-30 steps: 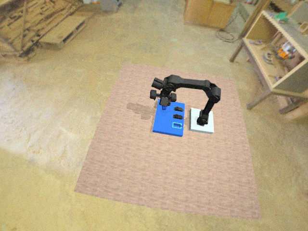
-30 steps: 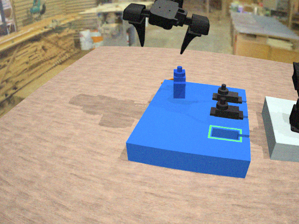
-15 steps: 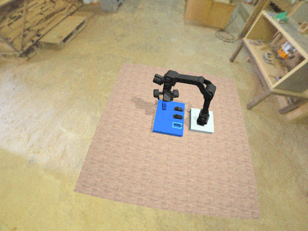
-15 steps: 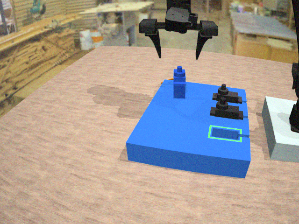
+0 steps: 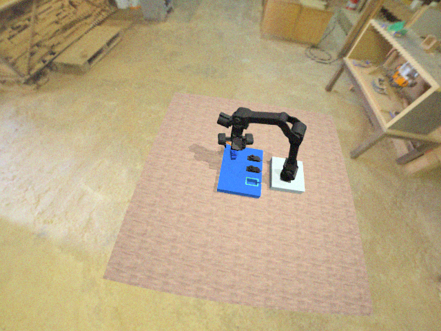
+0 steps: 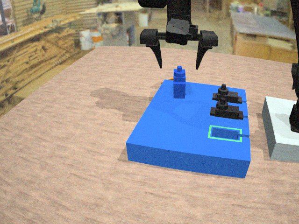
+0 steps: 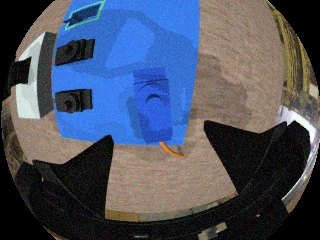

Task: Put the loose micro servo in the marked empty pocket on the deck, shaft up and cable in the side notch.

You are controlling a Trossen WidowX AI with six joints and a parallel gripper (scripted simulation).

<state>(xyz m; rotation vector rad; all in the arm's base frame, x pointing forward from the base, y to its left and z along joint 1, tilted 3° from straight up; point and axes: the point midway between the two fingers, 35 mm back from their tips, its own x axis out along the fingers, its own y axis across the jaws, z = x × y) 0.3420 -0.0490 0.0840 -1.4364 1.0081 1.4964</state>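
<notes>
My gripper tip is now 40 mm past the blue deck, 80 mm to the right of it and 90 mm above it.
</notes>
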